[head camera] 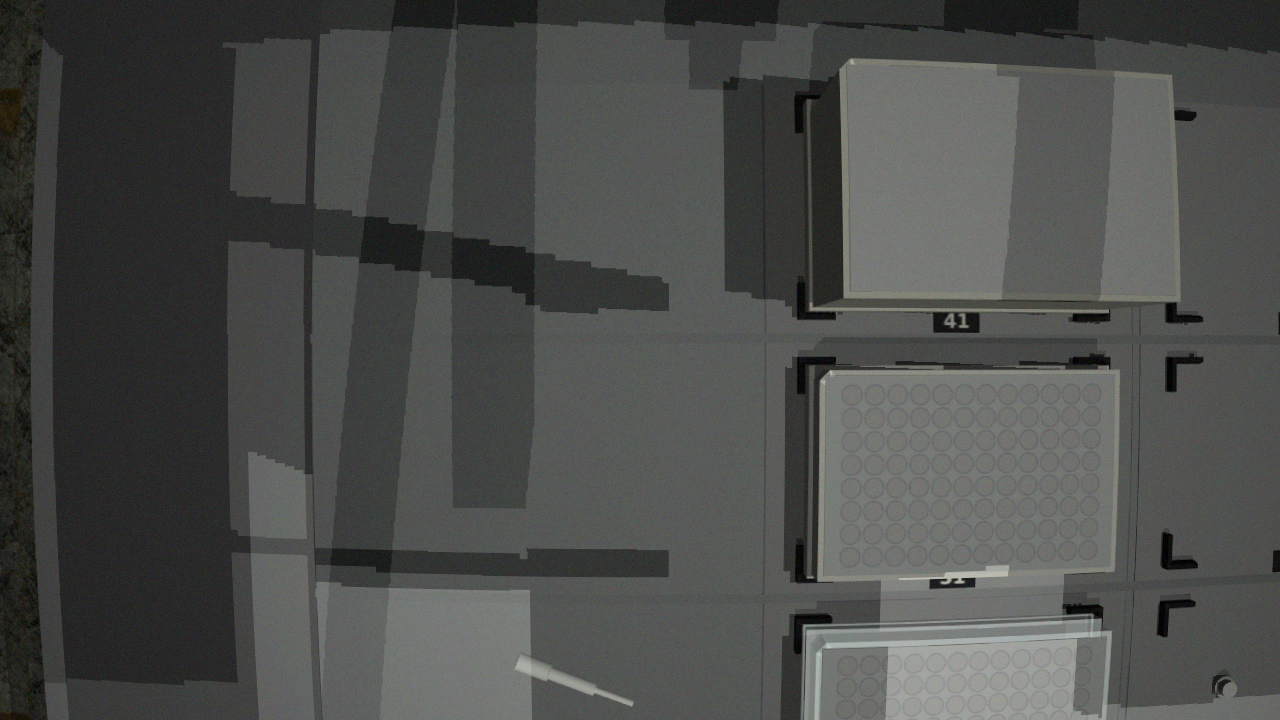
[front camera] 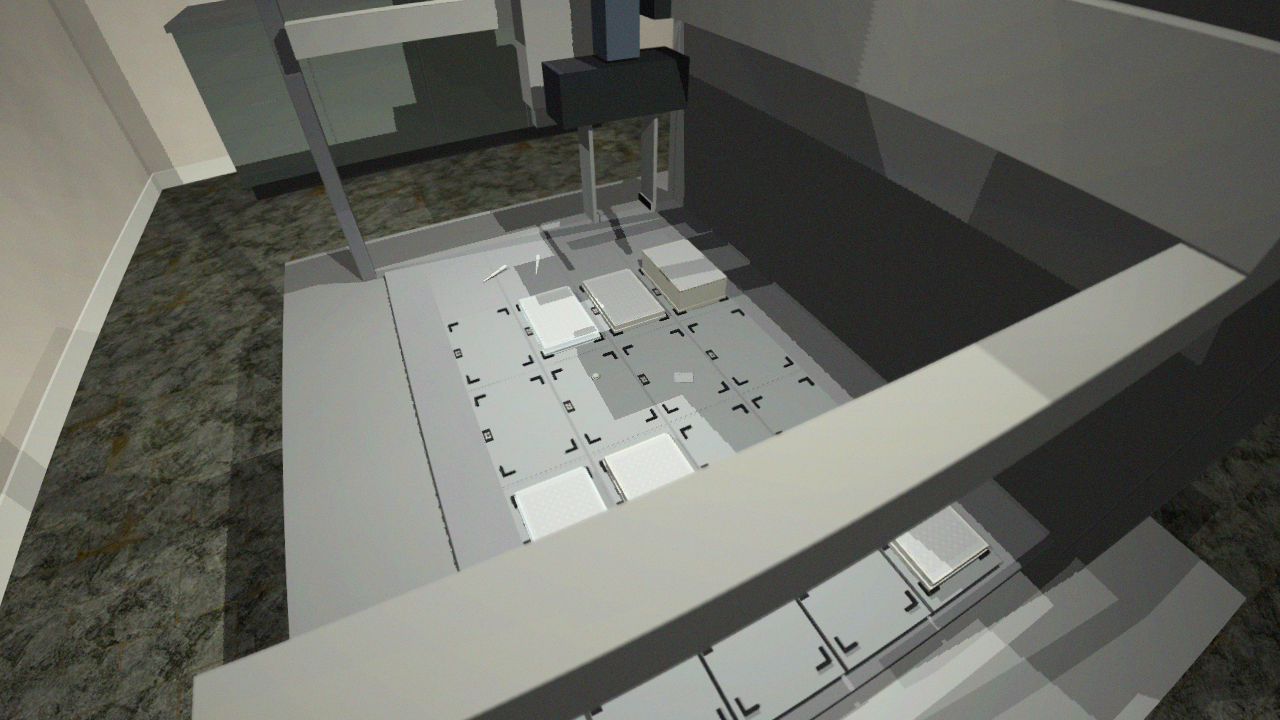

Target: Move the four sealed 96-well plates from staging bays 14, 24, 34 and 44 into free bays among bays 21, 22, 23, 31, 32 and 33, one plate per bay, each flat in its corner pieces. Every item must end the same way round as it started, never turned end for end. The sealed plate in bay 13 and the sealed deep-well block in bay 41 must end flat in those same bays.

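Frame: origin at the robot's base, x ahead, y left, z up, level; millimetres.
Seen in the pictures: gripper, fingertip midpoint: (front camera: 620, 210); robot's base at its link origin: (front camera: 450, 326).
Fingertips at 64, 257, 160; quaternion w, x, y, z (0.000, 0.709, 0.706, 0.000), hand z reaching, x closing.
Note:
Offsets run from my fingertips to a thing's top centre, as dx, dy, dz.
My gripper (front camera: 620, 209) hangs open and empty beyond the far end of the bays; its jaws do not show in the head view. A sealed plate @[+0, +0, -145] (front camera: 623, 298) (head camera: 966, 474) lies in bay 31, another @[+0, -107, -145] (front camera: 559, 319) (head camera: 966, 685) in bay 21; both look flat. A third sealed plate @[+328, -107, -145] (front camera: 648, 465) lies in bay 23, and the sealed plate @[+328, -214, -145] (front camera: 554, 505) of bay 13 beside it; the beam partly hides both. The sealed deep-well block @[+0, +107, -118] (front camera: 684, 264) (head camera: 930, 188) stands in bay 41. A sealed plate @[+492, +107, -131] (front camera: 941, 546) lies in bay 44. Bays 24 and 34 show no plate; bay 14 is mostly hidden.
A small pale card @[+185, +3, -159] (front camera: 683, 377) lies in bay 32 and a small round knob @[+132, -102, -156] (front camera: 596, 376) (head camera: 1225, 686) in bay 22. Two loose tip-like pieces @[-165, -161, -152] (front camera: 494, 273) @[-157, -88, -152] (front camera: 537, 263) lie beyond bays 11 and 21. A broad beam (front camera: 716, 510) crosses the front view.

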